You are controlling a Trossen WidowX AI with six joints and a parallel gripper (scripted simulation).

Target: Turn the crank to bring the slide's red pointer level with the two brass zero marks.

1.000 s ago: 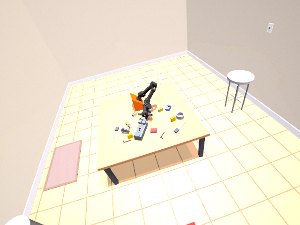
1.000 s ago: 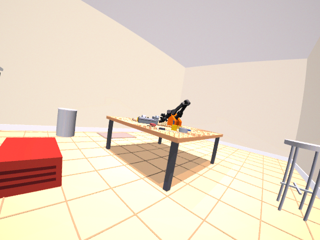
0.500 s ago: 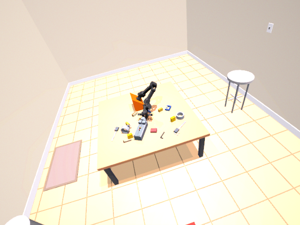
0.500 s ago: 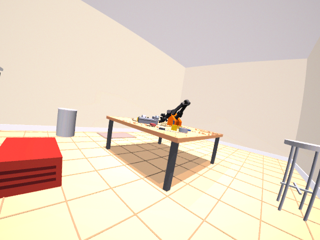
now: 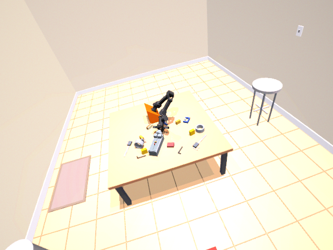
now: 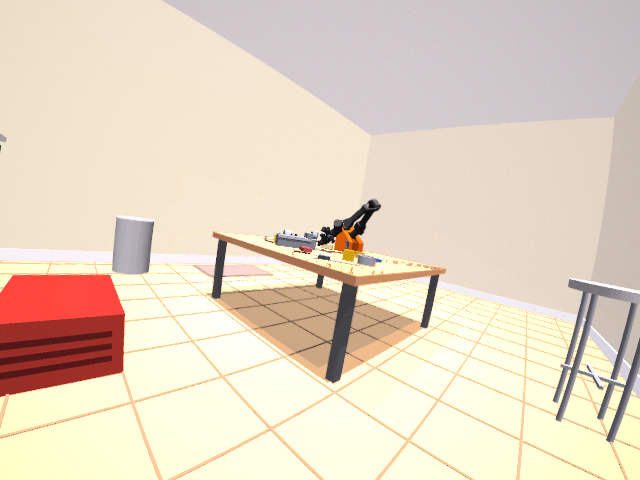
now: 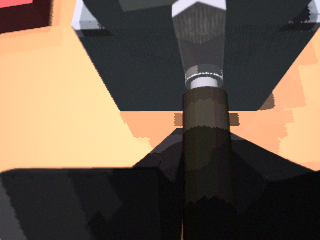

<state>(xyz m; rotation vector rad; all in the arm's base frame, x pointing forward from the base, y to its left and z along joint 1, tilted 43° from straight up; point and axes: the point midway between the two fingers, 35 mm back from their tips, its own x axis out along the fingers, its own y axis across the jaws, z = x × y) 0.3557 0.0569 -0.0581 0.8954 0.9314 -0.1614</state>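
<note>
The dark crank handle lies 2 cm behind my gripper tip, 1 cm to the left of it and 3 cm above it. Round my gripper tip: red pointer 17 cm ahead, 10 cm to the right, 5 cm above; red block 18 cm ahead, 7 cm to the left, 2 cm below.
</note>
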